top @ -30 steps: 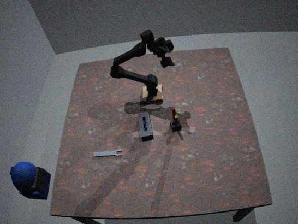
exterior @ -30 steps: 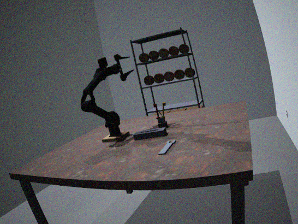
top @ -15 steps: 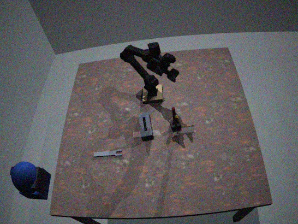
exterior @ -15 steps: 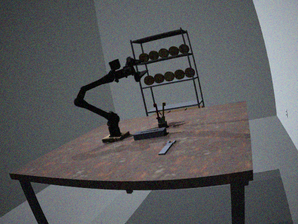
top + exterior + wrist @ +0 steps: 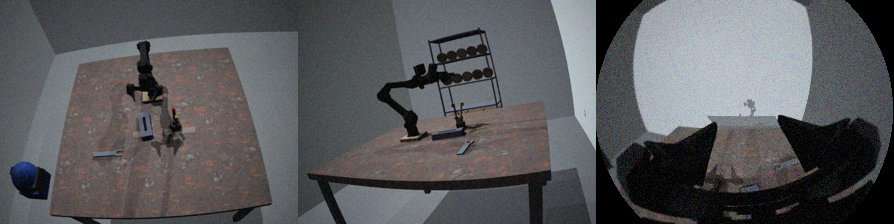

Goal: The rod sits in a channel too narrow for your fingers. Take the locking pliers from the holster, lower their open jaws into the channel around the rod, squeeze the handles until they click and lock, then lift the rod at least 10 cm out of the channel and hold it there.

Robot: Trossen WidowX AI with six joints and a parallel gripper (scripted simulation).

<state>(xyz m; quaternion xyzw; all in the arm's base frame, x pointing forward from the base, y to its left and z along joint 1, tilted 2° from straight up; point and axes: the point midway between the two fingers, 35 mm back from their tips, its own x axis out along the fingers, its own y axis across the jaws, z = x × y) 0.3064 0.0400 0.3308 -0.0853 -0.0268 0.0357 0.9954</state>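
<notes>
The small dark holster lies 340 mm below my gripper tip, 140 mm to the left of it and 80 mm behind it. From my gripper tip the other things lie so: flat grey forked bar: 350 mm below, 240 mm to the right, 130 mm ahead; then grey channel block: 340 mm below, 70 mm behind, 50 mm to the right.
</notes>
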